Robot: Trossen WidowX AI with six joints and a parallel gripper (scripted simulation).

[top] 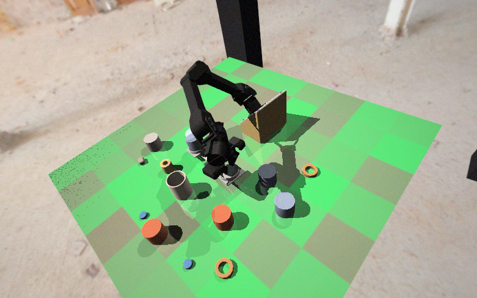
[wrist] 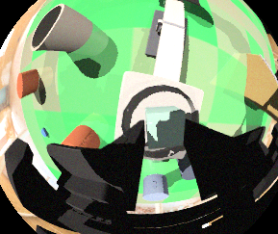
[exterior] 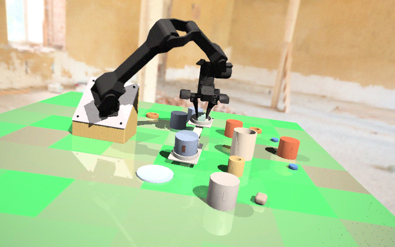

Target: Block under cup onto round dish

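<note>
My gripper tip is now 36 cm to the left of the round pale dish, 14 cm past it and 8 cm above it. Round my gripper tip: pale green block: right at my gripper tip.
</note>
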